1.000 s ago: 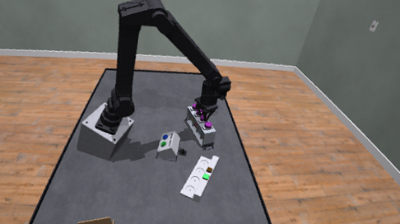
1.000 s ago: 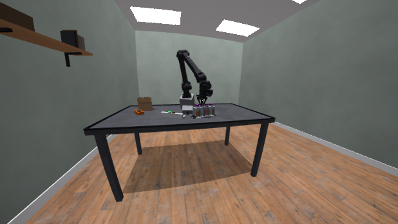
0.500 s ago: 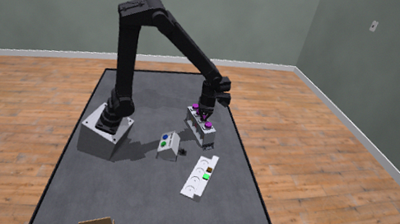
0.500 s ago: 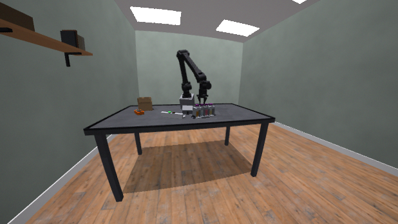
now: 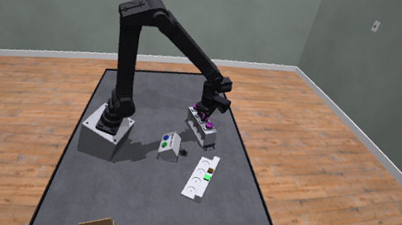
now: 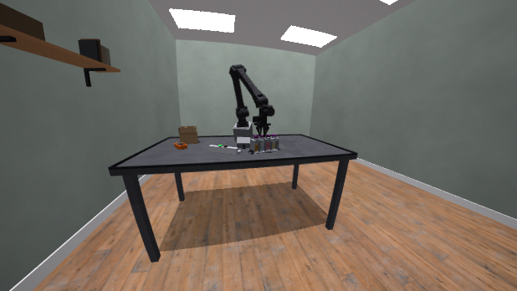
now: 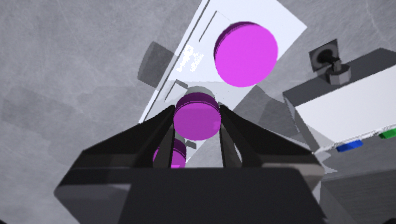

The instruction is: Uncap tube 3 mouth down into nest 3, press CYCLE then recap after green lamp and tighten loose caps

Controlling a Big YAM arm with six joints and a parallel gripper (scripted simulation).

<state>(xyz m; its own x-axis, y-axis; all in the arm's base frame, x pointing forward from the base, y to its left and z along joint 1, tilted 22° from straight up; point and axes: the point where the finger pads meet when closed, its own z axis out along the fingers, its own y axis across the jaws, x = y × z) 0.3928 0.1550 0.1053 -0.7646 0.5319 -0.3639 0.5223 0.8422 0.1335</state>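
Now: the cap right at my hand. The rest, counted from my hand: blue key 17 cm behind, 11 cm to the right, 5 cm below; then key housing 16 cm behind, 13 cm to the right, 6 cm below; then green key 18 cm behind, 15 cm to the right, 5 cm below.
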